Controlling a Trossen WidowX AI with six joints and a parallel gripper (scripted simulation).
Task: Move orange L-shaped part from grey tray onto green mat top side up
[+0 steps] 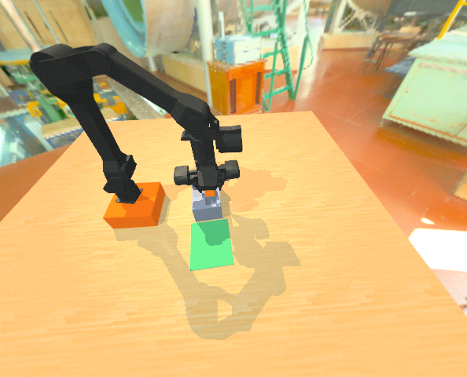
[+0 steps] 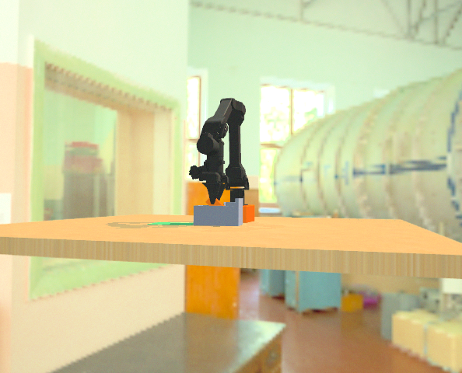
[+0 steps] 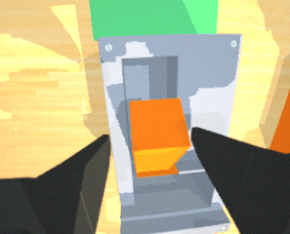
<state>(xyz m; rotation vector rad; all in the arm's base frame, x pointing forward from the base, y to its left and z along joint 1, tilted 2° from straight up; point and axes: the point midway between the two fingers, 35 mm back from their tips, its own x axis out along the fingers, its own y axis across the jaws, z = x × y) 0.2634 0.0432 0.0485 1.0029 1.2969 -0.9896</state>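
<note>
Now: gripper tip 3 cm past the orange L-shaped part, 3 cm to the right of it and 3 cm above it. The rest, counted from my gripper tip: green mat 2 cm ahead, 14 cm to the right, 8 cm below.
</note>
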